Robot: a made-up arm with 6 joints. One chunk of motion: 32 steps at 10 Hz.
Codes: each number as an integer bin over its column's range. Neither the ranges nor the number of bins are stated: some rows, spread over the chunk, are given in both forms.
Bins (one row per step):
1: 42 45 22 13 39 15
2: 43 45 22 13 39 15
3: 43 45 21 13 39 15
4: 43 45 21 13 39 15
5: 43 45 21 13 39 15
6: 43 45 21 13 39 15
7: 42 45 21 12 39 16
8: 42 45 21 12 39 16
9: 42 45 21 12 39 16
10: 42 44 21 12 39 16
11: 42 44 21 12 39 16
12: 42 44 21 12 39 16
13: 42 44 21 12 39 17
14: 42 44 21 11 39 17
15: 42 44 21 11 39 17
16: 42 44 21 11 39 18
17: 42 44 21 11 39 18
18: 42 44 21 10 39 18
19: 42 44 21 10 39 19
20: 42 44 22 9 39 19
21: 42 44 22 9 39 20
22: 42 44 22 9 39 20
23: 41 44 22 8 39 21
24: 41 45 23 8 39 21
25: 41 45 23 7 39 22
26: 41 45 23 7 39 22
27: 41 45 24 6 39 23
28: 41 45 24 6 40 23
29: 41 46 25 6 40 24
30: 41 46 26 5 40 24
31: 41 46 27 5 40 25
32: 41 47 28 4 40 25
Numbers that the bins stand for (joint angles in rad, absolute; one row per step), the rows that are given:
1: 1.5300 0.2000 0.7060 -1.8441 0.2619 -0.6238
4: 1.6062 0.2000 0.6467 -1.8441 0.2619 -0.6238
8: 1.5300 0.2000 0.6467 -1.9438 0.2619 -0.5454
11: 1.5300 0.1333 0.6467 -1.9438 0.2619 -0.5454
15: 1.5300 0.1333 0.6467 -2.0435 0.2619 -0.4670
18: 1.5300 0.1333 0.6467 -2.1432 0.2619 -0.3886
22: 1.5300 0.1333 0.7060 -2.2429 0.2619 -0.2317
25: 1.4538 0.2000 0.7654 -2.4422 0.2619 -0.0749
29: 1.4538 0.2667 0.8841 -2.5419 0.3402 0.0819
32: 1.4538 0.3333 1.0622 -2.7413 0.3402 0.1603
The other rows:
2: 1.6062 0.2000 0.7060 -1.8441 0.2619 -0.6238
3: 1.6062 0.2000 0.6467 -1.8441 0.2619 -0.6238
5: 1.6062 0.2000 0.6467 -1.8441 0.2619 -0.6238
6: 1.6062 0.2000 0.6467 -1.8441 0.2619 -0.6238
7: 1.5300 0.2000 0.6467 -1.9438 0.2619 -0.5454
9: 1.5300 0.2000 0.6467 -1.9438 0.2619 -0.5454
10: 1.5300 0.1333 0.6467 -1.9438 0.2619 -0.5454
12: 1.5300 0.1333 0.6467 -1.9438 0.2619 -0.5454
13: 1.5300 0.1333 0.6467 -1.9438 0.2619 -0.4670
14: 1.5300 0.1333 0.6467 -2.0435 0.2619 -0.4670
16: 1.5300 0.1333 0.6467 -2.0435 0.2619 -0.3886
17: 1.5300 0.1333 0.6467 -2.0435 0.2619 -0.3886
19: 1.5300 0.1333 0.6467 -2.1432 0.2619 -0.3102
20: 1.5300 0.1333 0.7060 -2.2429 0.2619 -0.3102
21: 1.5300 0.1333 0.7060 -2.2429 0.2619 -0.2317
23: 1.4538 0.1333 0.7060 -2.3425 0.2619 -0.1533
24: 1.4538 0.2000 0.7654 -2.3425 0.2619 -0.1533
26: 1.4538 0.2000 0.7654 -2.4422 0.2619 -0.0749
27: 1.4538 0.2000 0.8248 -2.5419 0.2619 0.0035
28: 1.4538 0.2000 0.8248 -2.5419 0.3402 0.0035
30: 1.4538 0.2667 0.9435 -2.6416 0.3402 0.0819
31: 1.4538 0.2667 1.0029 -2.6416 0.3402 0.1603

